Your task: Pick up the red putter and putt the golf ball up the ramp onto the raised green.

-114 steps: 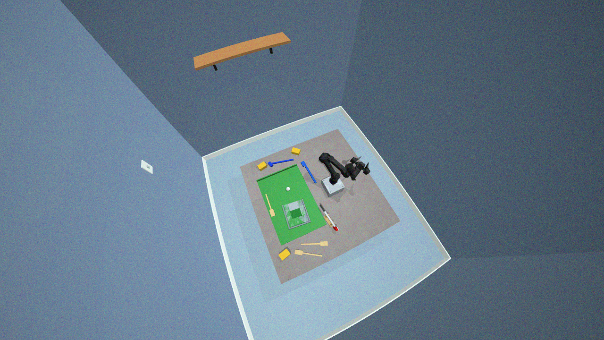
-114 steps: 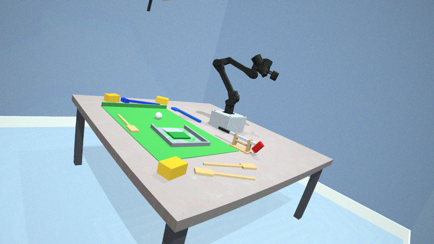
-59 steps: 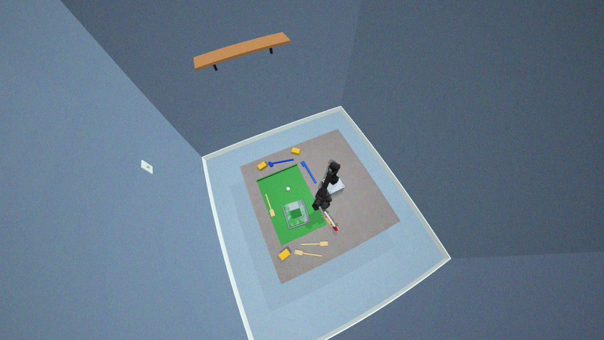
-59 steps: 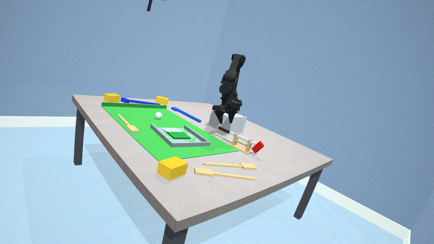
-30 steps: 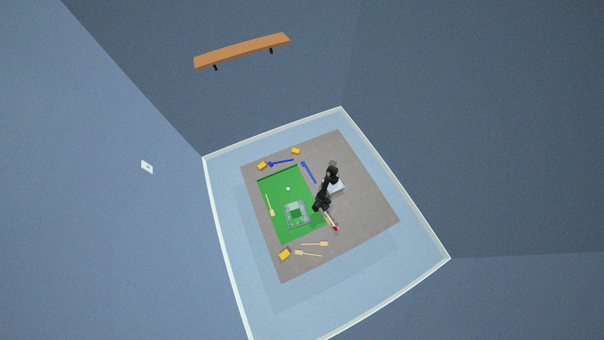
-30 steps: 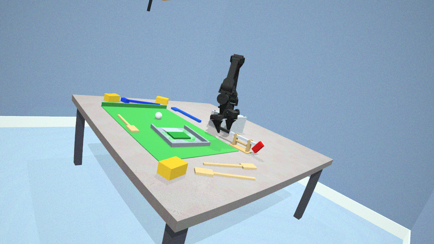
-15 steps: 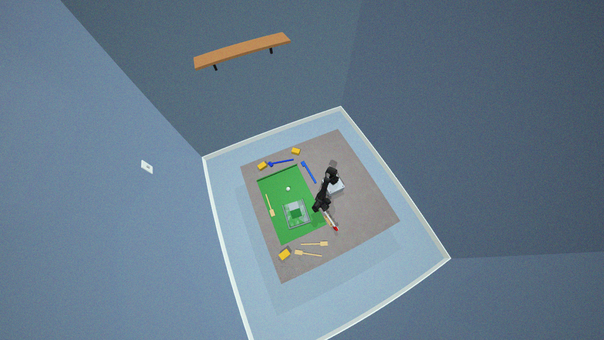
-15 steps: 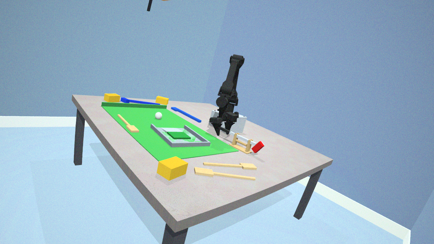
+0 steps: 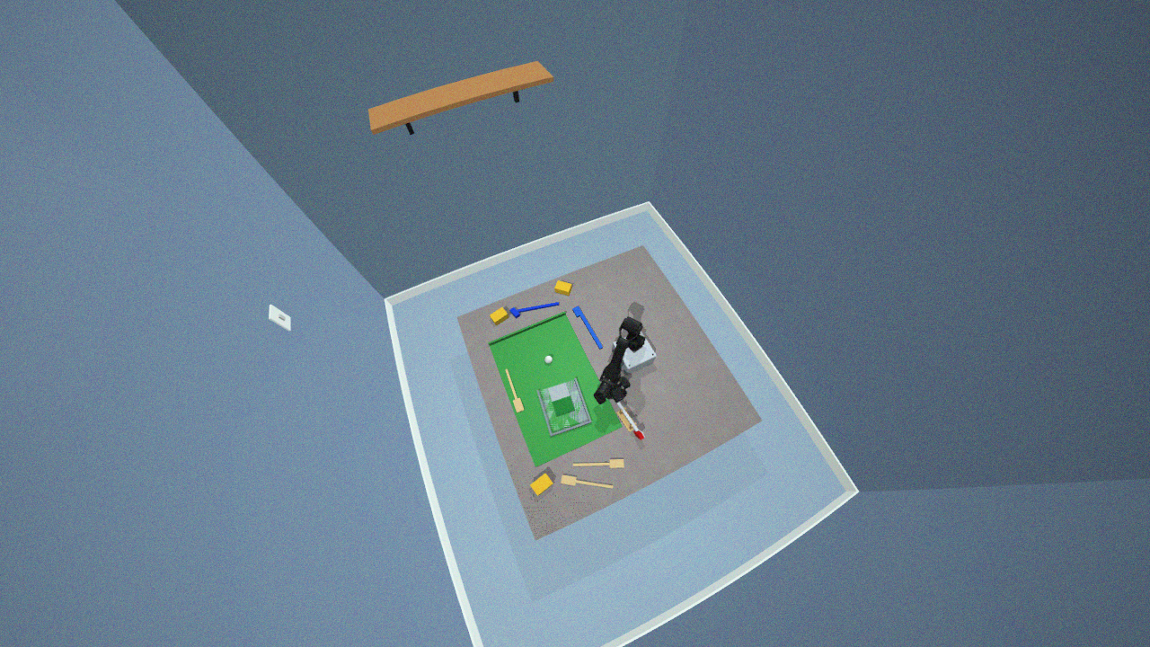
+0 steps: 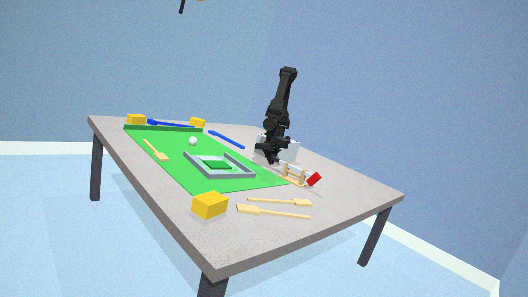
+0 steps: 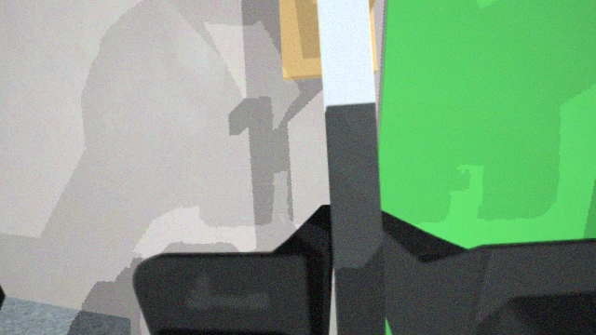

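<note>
The red putter is 110 mm to the left of my gripper tip and 30 mm above it. Round my gripper tip: wooden rack: 10 mm ahead, 130 mm to the left; white golf ball: 150 mm ahead, 380 mm to the right; green mat: 210 mm ahead, 260 mm to the right, 30 mm below.
</note>
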